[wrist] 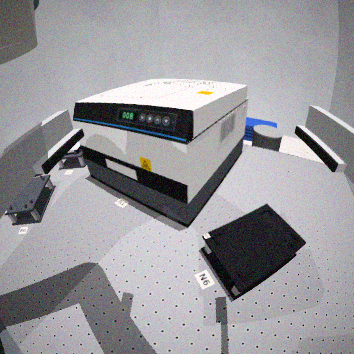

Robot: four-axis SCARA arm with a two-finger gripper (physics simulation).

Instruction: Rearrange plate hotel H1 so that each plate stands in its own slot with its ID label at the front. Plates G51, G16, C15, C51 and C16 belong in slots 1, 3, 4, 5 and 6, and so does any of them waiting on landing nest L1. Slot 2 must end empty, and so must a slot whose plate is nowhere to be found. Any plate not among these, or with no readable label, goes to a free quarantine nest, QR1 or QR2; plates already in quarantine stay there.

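Frame: origin at the arm's base, x ahead, y left, z up, level; millimetres.
Where they show: gripper, fingertip midpoint: (188, 111).
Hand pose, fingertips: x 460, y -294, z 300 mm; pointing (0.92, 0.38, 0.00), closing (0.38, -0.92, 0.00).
Observation:
Each offset is from my fingertips to the top centre of the thing. "spot": to the spot under its first point. Level surfaces: height alone.
My gripper (188, 111) is open, with its two fingers wide apart at the left and right of the wrist view and nothing between them. The plate hotel H1 does not show in this view, and no plate with a readable ID label shows. A low dark stand (31, 200) with posts is at the left; its floor tag {spot: 444 mm left, 98 mm back, 287 mm down} (23, 230) is too blurred to read. A smaller dark stand (73, 159) sits behind it, partly hidden by the left finger. I cannot tell whether either is L1, QR1 or QR2.
A large white instrument {213 mm left, 340 mm ahead, 44 mm down} (135, 170) with a green display stands in the middle. A black flat-topped block {86 mm right, 110 mm ahead, 232 mm down} (255, 247) stands at the right front beside the tag N6 {17 mm right, 30 mm ahead, 287 mm down} (204, 279). Behind the instrument are a dark grey cylinder (266, 138) and a blue object (262, 122). The table {287 mm down} (165, 280) is perforated.

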